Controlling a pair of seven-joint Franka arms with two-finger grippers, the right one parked.
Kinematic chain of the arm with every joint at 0, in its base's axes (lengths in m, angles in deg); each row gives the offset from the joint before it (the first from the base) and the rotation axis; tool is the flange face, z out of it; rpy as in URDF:
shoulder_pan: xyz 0 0 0.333 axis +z
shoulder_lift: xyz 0 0 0 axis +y
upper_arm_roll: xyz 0 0 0.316 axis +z
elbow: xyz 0.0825 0 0 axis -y
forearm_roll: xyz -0.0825 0 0.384 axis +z
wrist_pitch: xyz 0 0 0 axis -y
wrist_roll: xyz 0.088 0 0 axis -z
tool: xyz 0 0 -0.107 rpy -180 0 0
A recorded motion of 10 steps. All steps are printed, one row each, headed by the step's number.
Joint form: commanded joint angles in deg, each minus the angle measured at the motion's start. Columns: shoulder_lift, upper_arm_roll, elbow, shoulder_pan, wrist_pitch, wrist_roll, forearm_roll.
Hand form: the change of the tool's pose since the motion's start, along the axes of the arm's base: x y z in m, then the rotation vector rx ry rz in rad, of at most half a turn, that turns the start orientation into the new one. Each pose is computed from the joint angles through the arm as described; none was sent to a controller.
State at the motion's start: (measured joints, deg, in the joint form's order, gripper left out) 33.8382 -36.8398 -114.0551 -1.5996 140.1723 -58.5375 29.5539
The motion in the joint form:
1: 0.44 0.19 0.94 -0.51 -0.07 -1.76 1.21
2: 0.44 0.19 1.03 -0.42 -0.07 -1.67 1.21
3: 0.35 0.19 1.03 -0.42 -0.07 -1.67 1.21
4: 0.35 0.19 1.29 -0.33 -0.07 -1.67 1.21
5: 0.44 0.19 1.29 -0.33 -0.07 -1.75 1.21
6: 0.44 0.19 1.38 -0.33 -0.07 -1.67 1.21
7: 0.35 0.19 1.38 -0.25 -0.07 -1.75 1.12
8: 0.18 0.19 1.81 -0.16 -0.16 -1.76 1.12
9: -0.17 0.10 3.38 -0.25 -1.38 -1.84 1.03
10: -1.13 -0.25 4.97 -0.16 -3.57 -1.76 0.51
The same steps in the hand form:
1: 0.0029 -0.0041 0.0014 0.0016 -0.0155 0.0144
2: 0.0041 -0.0035 0.0020 0.0009 -0.0168 0.0149
3: 0.0042 -0.0035 0.0027 0.0008 -0.0183 0.0149
4: 0.0065 -0.0032 0.0044 -0.0016 -0.0219 0.0180
5: 0.0063 -0.0032 0.0036 -0.0015 -0.0203 0.0194
6: 0.0069 -0.0033 0.0042 -0.0023 -0.0215 0.0185
7: 0.0076 -0.0026 0.0050 -0.0030 -0.0222 0.0225
8: 0.0112 -0.0024 0.0091 -0.0057 -0.0301 0.0268
9: 0.0195 -0.0043 0.0208 -0.0041 -0.0451 0.0360
10: 0.0273 -0.0053 0.0378 0.0053 -0.0570 0.0477

